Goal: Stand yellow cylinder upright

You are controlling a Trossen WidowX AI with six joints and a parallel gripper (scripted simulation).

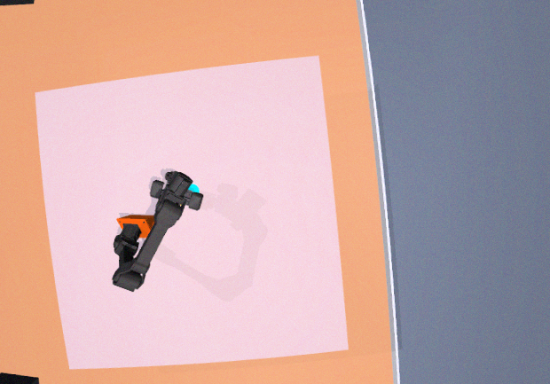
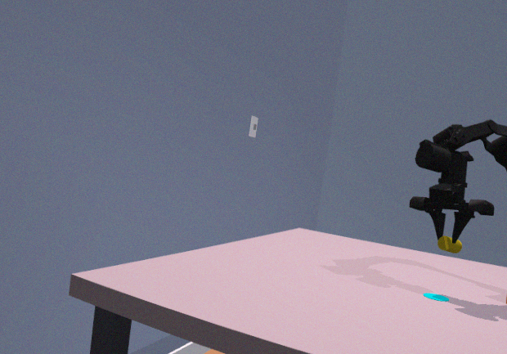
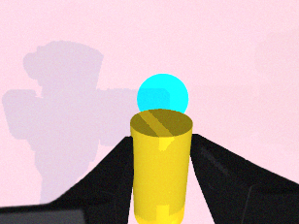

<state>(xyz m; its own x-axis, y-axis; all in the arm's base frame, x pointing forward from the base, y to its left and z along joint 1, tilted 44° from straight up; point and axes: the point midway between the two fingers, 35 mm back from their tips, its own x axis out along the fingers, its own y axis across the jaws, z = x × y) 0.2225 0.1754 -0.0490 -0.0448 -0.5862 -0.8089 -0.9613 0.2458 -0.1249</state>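
The cyan circle lies 13 cm below my gripper tip and 1 cm to the right of it. From my gripper tip the other things lie so: yellow tall cylinder: 2 cm to the right, 1 cm below, 1 cm behind.
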